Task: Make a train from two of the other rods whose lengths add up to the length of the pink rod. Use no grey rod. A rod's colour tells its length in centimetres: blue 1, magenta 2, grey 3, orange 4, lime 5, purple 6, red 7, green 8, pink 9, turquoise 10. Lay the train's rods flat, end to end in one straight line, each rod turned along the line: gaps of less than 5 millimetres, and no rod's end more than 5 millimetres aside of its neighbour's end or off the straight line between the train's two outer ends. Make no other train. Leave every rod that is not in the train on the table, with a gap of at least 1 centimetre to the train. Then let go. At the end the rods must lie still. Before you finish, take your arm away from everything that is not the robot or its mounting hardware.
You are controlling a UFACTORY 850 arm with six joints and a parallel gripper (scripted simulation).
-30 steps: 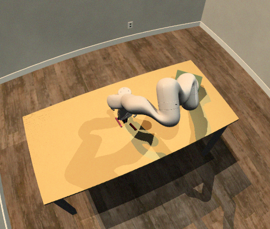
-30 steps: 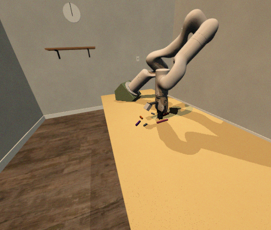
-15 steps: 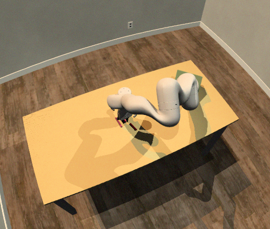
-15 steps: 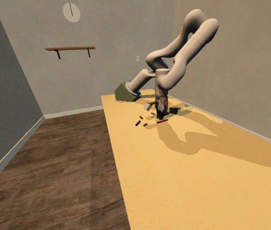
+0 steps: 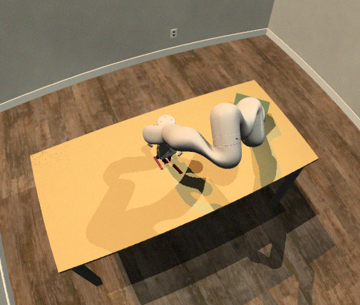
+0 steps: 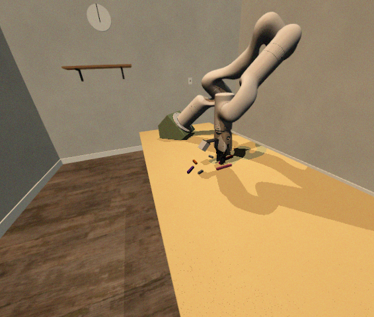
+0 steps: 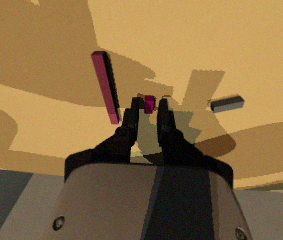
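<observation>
Now: the magenta rod 30 mm below my hand. Round my hand: orange rod 30 mm behind, 130 mm to the right, 30 mm below; then pink rod 50 mm ahead, 30 mm below; then red rod 50 mm behind, 60 mm to the left, 30 mm below.
</observation>
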